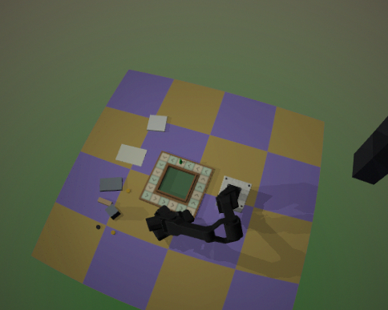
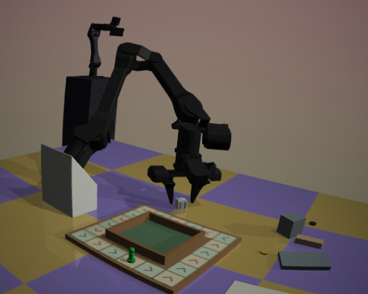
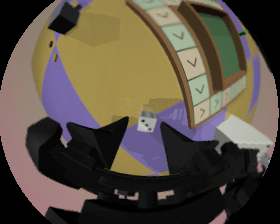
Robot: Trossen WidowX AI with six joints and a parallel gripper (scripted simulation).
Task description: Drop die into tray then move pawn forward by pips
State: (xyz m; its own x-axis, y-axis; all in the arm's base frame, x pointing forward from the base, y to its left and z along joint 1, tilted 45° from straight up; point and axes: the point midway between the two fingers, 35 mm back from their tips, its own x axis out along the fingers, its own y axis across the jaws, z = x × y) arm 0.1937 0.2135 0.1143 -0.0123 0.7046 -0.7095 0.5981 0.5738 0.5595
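Now: gripper tip 340 mm to the left of the green pawn, 100 mm short of it and 10 mm below it. The rest, counted from my gripper tip: grey cube 310 mm ahead, 40 mm to the left, 10 mm above; green sunken tray 220 mm to the right, 80 mm ahead, 10 mm below; white die right at my gripper tip.
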